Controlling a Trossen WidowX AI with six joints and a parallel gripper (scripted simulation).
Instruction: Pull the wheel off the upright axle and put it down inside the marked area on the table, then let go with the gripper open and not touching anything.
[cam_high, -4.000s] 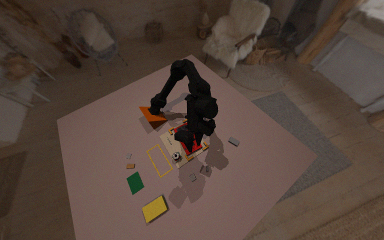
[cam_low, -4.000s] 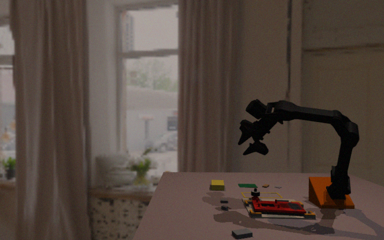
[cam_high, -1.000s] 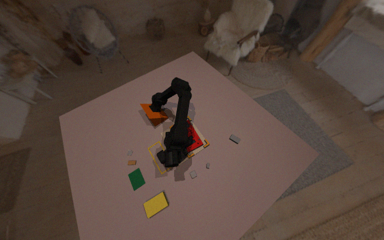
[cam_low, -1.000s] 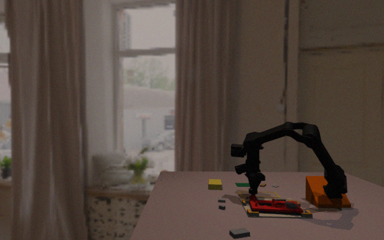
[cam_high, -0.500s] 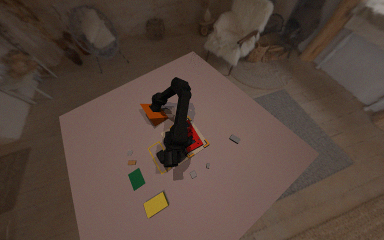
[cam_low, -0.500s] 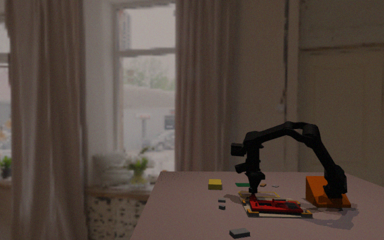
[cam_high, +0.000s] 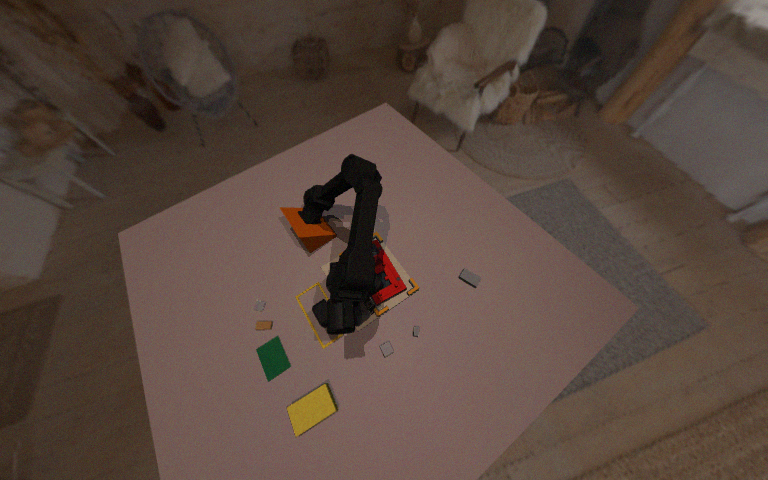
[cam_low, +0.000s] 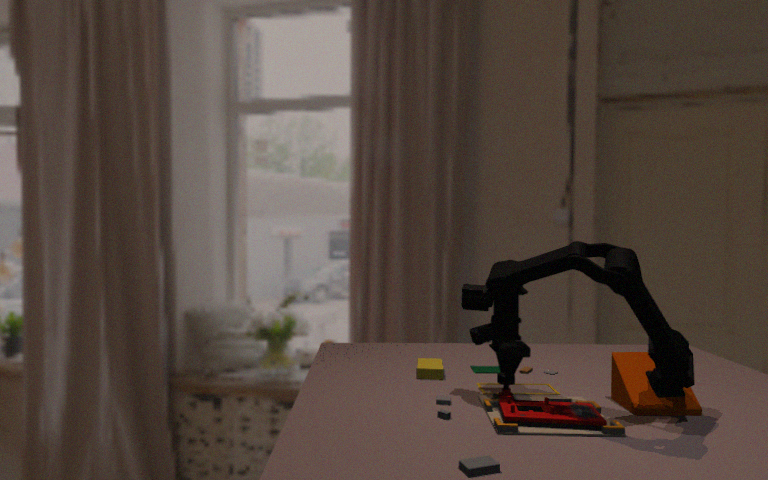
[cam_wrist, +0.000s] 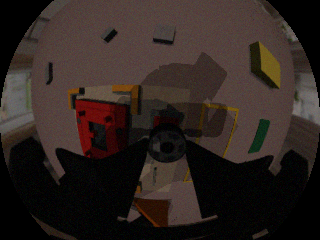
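My gripper tip is 20 mm above the upright axle. The rest, counted from my gripper tip: green tile 30 mm behind, 270 mm to the right, 50 mm below; then yellow block 150 mm ahead, 230 mm to the right, 40 mm below; then dark round wheel right at my gripper tip.
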